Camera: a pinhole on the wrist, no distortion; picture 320 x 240 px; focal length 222.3 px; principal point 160.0 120.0 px. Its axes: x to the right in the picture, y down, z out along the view. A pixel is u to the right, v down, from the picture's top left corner.
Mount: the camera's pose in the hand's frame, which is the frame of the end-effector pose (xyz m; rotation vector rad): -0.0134 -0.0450 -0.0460 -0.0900 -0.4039 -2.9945
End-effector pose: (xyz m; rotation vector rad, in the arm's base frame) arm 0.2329 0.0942 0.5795 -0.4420 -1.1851 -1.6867
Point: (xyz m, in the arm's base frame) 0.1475 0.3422 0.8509
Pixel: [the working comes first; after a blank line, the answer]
In the camera's frame: -0.1047 0.0263 0.4192

104 134
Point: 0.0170 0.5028 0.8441
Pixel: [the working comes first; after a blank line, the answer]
In the camera's frame: -0.0507 0.1823 0.5442

139 194
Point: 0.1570 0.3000 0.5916
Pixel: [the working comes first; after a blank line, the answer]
In the camera's frame: 0.0689 0.0787 0.2288

227 196
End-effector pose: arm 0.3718 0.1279 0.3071 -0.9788 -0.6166 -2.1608
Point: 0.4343 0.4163 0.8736
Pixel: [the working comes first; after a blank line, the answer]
In the camera's frame: -0.2661 0.2165 0.5902

60 202
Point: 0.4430 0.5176 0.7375
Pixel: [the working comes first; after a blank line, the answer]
In the camera's frame: -0.1099 0.2701 0.5502

116 229
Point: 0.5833 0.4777 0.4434
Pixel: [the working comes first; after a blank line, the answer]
In the camera's frame: 0.1512 0.1129 0.4282

238 179
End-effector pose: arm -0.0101 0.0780 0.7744 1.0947 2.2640 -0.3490
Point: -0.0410 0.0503 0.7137
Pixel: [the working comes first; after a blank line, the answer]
In the camera's frame: -0.0411 0.0285 0.0938

62 187
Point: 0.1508 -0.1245 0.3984
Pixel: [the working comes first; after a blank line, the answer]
In the camera's frame: -0.0060 0.1014 0.4940

157 166
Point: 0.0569 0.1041 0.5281
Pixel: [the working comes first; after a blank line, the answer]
In the camera's frame: -0.1399 -0.0189 0.2807

49 105
